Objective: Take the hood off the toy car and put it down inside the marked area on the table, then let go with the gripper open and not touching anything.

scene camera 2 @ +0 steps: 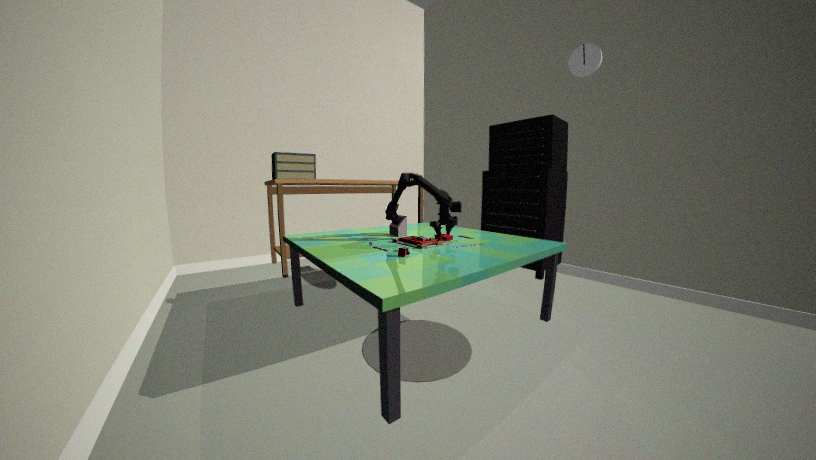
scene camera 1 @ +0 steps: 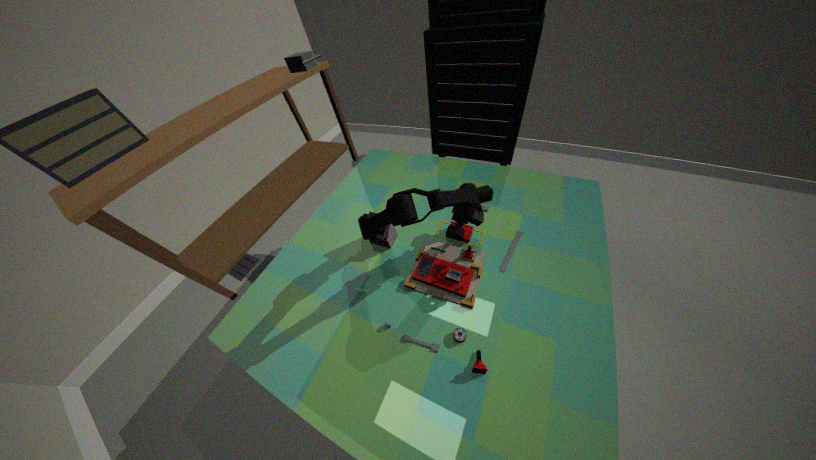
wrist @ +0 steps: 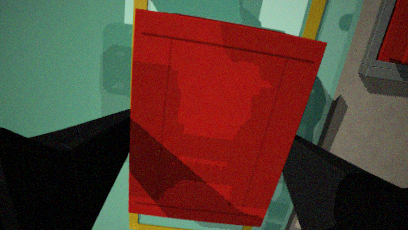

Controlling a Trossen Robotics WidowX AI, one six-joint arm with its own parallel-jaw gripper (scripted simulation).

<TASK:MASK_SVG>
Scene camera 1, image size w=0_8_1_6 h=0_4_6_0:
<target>toy car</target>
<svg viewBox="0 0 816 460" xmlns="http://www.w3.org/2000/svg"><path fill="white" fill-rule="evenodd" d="M423 254L412 279L466 298L474 270ZM448 269L462 273L459 283L446 280Z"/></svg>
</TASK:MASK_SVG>
